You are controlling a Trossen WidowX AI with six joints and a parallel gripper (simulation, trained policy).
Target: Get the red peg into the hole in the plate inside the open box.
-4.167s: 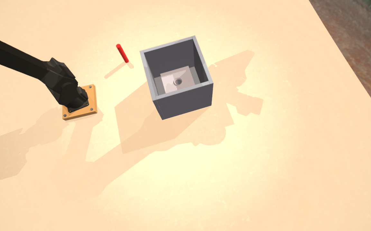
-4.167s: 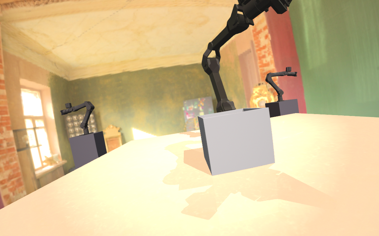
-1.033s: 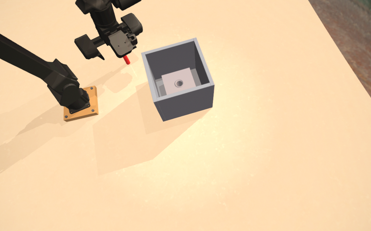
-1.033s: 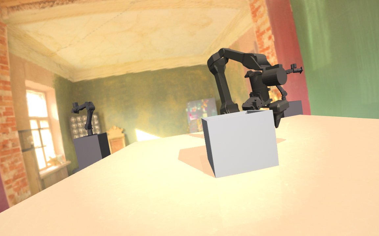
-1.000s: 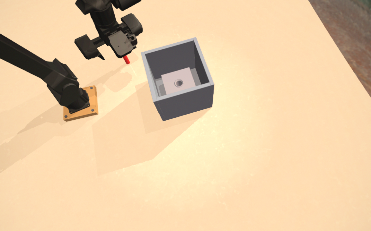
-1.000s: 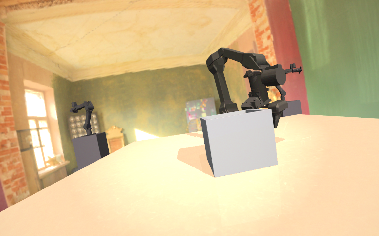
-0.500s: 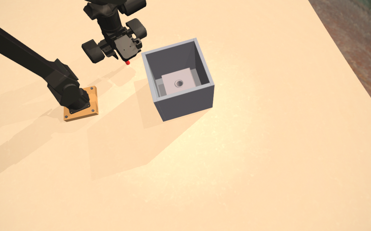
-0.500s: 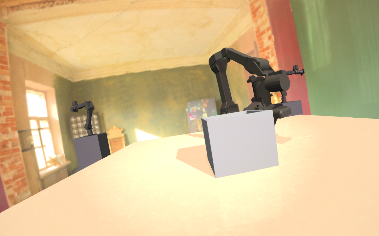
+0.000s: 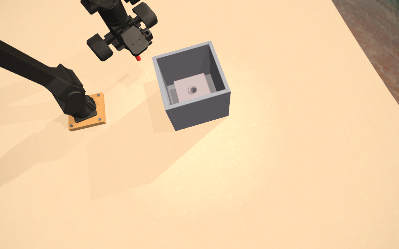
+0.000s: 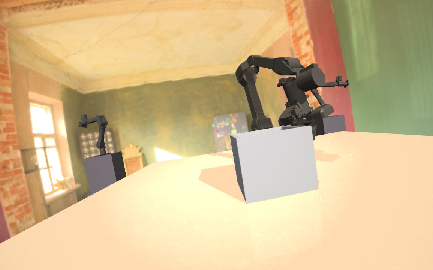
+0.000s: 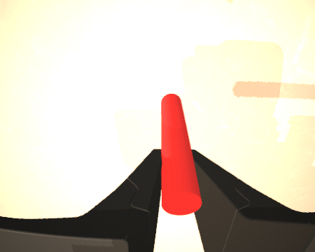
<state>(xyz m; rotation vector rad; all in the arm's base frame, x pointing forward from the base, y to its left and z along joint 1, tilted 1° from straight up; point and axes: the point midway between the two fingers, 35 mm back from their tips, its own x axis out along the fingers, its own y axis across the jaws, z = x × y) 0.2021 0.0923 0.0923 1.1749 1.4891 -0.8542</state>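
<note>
The pale plate is 11 cm ahead of my gripper tip, 20 cm to the right of it and 3 cm below it. The rest, counted from my gripper tip: red peg (1 cm to the right, 1 cm below).
</note>
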